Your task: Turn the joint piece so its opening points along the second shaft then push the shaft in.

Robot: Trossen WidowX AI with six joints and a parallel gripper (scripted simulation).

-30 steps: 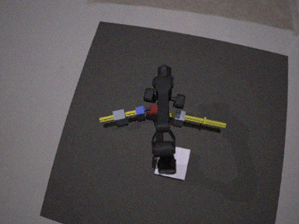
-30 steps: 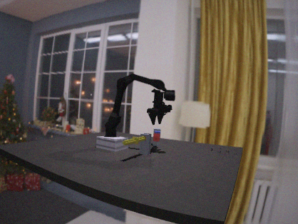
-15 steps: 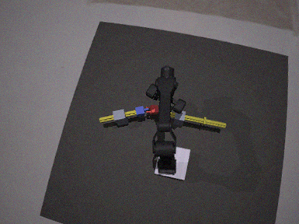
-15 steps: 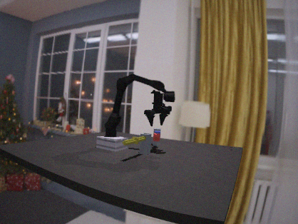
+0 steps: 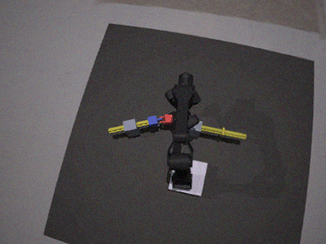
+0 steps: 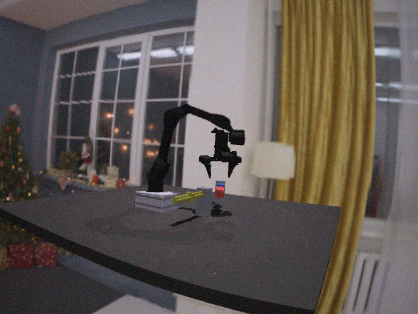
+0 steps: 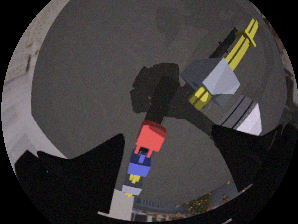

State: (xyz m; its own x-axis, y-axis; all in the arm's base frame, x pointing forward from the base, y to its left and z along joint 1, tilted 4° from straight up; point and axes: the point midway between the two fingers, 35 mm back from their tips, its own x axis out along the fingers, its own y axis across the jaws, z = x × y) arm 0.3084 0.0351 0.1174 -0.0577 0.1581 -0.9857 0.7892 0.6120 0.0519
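Now: the red joint piece 70 mm below my gripper tip, 60 mm to the left of it and 10 mm behind it.
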